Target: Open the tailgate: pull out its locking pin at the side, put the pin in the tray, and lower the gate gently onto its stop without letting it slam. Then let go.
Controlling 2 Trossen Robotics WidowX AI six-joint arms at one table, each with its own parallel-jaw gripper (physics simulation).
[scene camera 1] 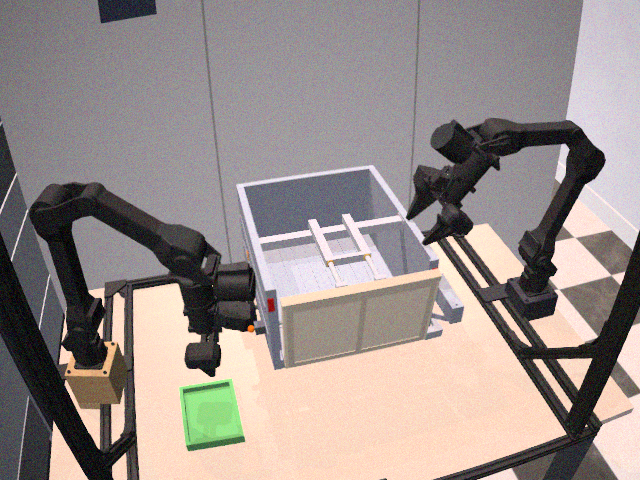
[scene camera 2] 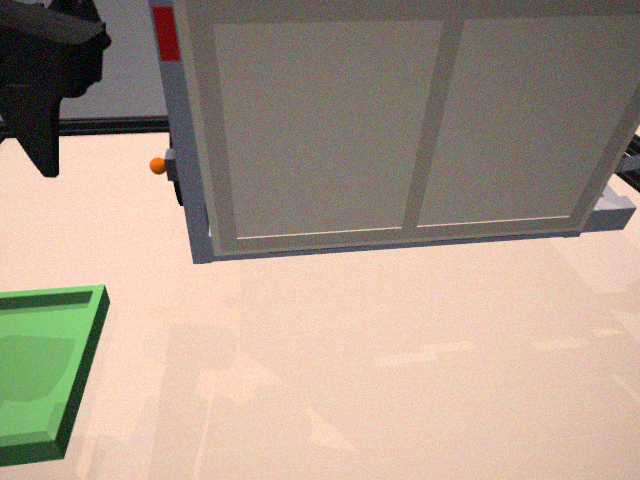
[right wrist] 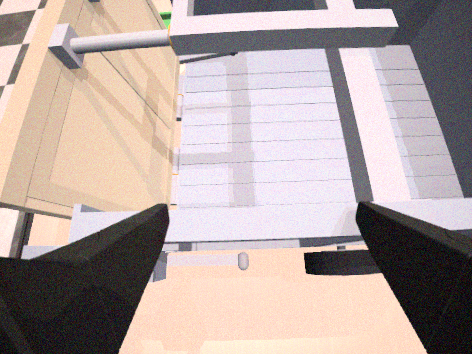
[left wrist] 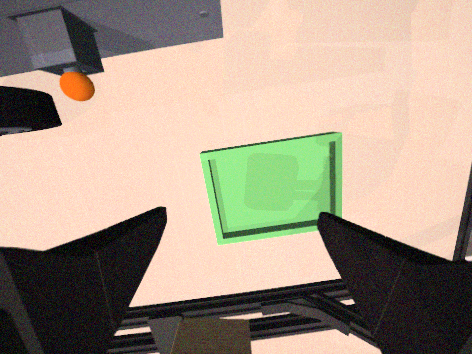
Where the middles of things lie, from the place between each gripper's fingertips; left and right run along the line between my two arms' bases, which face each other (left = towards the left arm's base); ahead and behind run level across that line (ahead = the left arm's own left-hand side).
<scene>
The grey truck bed (scene camera 1: 292, 227) is 11 cm ahead of my right hand, 15 cm to the left of it and 14 cm below it. Round my right hand: locking pin (left wrist: 74, 84) 1 cm behind, 31 cm to the left, 17 cm below.
I see the locking pin 8 cm ahead of my left hand, 12 cm to the right of it and 1 cm below it. Also, from my left hand: grey truck bed: 20 cm ahead, 28 cm to the right, 2 cm above.
</scene>
